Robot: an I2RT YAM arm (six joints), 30 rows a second.
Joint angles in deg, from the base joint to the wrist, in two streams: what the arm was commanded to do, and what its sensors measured. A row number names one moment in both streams.
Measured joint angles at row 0:
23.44 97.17 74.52 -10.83 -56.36 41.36
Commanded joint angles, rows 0 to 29:
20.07 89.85 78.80 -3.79 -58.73 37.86
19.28 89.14 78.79 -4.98 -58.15 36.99
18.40 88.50 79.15 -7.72 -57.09 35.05
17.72 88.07 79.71 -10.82 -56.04 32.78
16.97 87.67 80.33 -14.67 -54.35 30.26
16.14 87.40 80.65 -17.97 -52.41 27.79
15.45 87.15 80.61 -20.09 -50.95 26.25
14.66 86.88 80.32 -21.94 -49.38 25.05
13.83 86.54 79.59 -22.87 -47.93 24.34
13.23 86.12 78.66 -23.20 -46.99 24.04
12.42 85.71 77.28 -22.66 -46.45 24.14
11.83 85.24 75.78 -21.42 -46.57 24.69
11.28 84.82 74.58 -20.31 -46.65 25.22
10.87 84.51 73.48 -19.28 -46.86 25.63
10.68 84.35 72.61 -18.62 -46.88 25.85
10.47 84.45 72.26 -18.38 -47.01 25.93
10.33 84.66 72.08 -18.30 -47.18 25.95
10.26 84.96 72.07 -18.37 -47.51 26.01
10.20 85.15 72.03 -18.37 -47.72 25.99
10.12 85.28 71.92 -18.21 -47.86 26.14
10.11 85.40 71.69 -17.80 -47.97 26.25
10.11 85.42 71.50 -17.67 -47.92 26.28
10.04 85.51 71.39 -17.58 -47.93 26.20
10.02 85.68 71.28 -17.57 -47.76 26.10
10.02 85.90 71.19 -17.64 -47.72 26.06
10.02 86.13 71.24 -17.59 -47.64 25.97
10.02 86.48 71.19 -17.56 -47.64 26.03
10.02 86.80 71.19 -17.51 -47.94 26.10
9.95 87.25 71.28 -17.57 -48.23 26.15
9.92 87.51 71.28 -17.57 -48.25 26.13
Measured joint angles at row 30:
10.24 86.30 71.53 -18.09 -47.99 26.92
